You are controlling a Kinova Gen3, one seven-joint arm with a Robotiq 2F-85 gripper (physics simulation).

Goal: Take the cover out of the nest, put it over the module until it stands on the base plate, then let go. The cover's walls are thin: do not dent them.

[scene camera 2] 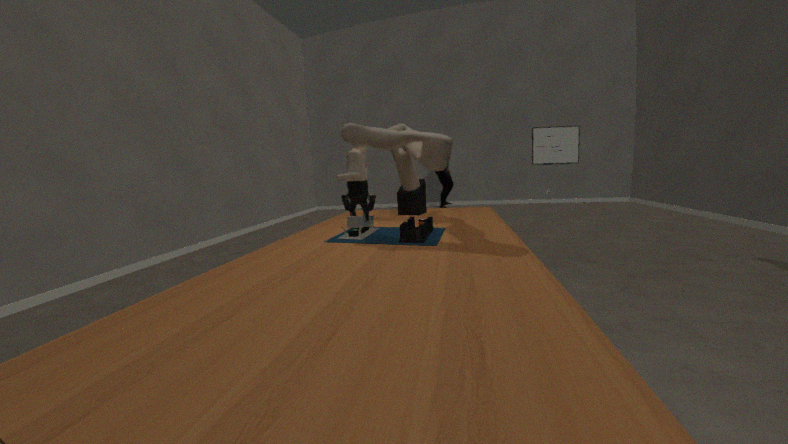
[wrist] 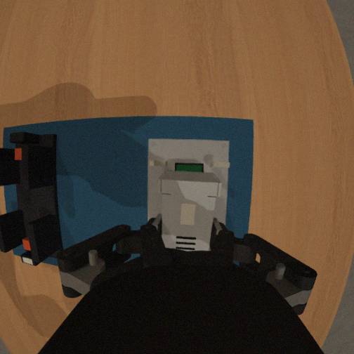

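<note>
The light grey cover [scene camera 2: 352,222] [wrist: 173,217] is upright between the fingers of my gripper [scene camera 2: 360,216] [wrist: 186,224], which is shut on its two side walls. The cover is above the pale base plate [wrist: 162,151]. In the wrist view a green part of the module [wrist: 189,167] shows past the cover's far edge; the rest is hidden under the cover. In scene camera 2 the dark module [scene camera 2: 353,232] shows below the cover's lower edge. Whether the walls overlap the module's top is too small to tell. The black nest [scene camera 2: 410,231] [wrist: 37,192] holds no cover.
The nest's upright posts with orange marks stand left of the base plate in the wrist view. Nest and base plate are on a blue mat [scene camera 2: 386,237] [wrist: 240,150] on the wooden table [scene camera 2: 386,330] [wrist: 295,150]. Small pale tabs flank the module.
</note>
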